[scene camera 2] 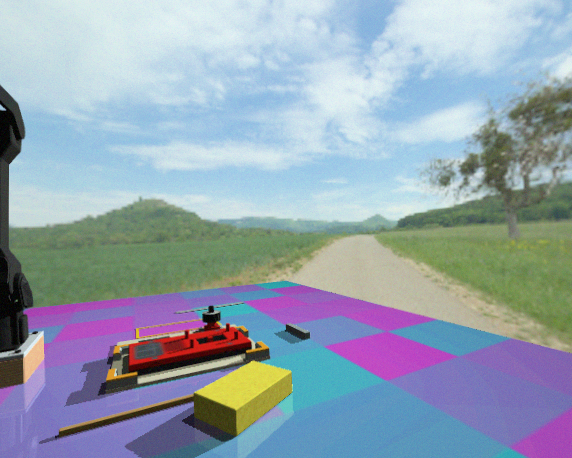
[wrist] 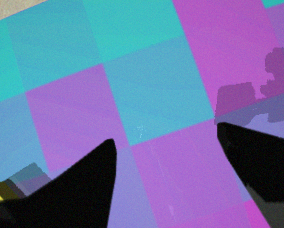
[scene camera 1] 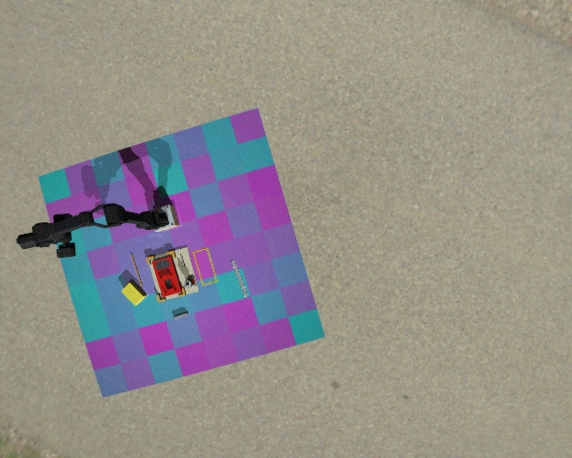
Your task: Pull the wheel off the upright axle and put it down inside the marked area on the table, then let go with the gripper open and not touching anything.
Note:
My gripper (wrist: 165,137) is open, with nothing in its grasp. Further things: a red fixture (scene camera 2: 148,357) and a yellow block (scene camera 2: 232,403).
The red fixture shows as well in scene camera 1 (scene camera 1: 168,280). The wrist view misses the red fixture: it is out of frame.

